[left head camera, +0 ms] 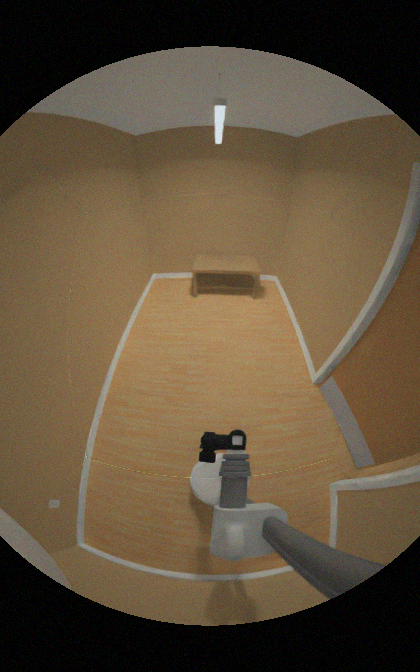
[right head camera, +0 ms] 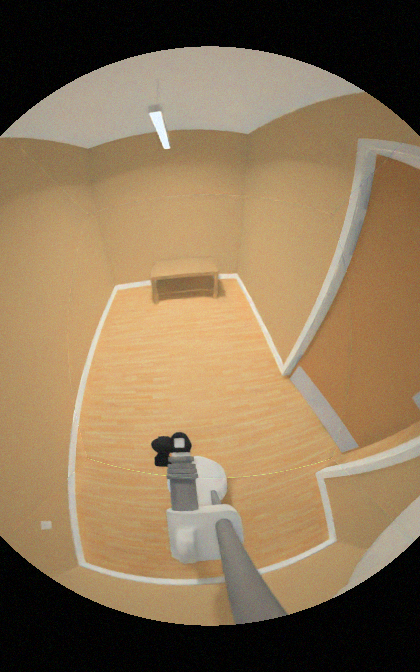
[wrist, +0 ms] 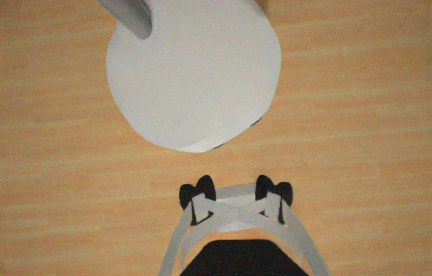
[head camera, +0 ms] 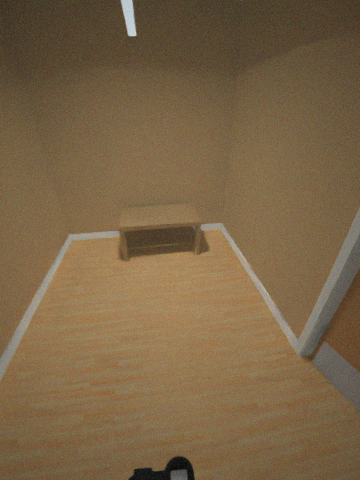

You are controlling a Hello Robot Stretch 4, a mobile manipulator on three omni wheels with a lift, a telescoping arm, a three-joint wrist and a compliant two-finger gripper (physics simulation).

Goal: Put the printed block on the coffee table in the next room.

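Observation:
My gripper (wrist: 234, 190) is shut on the printed block (wrist: 237, 190). In the wrist view the block shows as a pale grey and white piece between the two black fingertips, partly hidden by the finger straps. It is above the wooden floor, in front of my white round base. The coffee table (head camera: 160, 215) (left head camera: 226, 263) (right head camera: 185, 267) is low, brown and wooden. It stands well ahead against the far wall, away from the gripper. The block and the fingertips cannot be made out in the head views.
A doorway with a pale frame (head camera: 326, 305) (left head camera: 400, 245) (right head camera: 343, 250) and a grey threshold (head camera: 340, 372) (left head camera: 347, 420) (right head camera: 322, 407) is on the right. Walls with white baseboards run along both sides. My white round base (wrist: 195, 70) (left head camera: 204, 482) is on the wooden floor.

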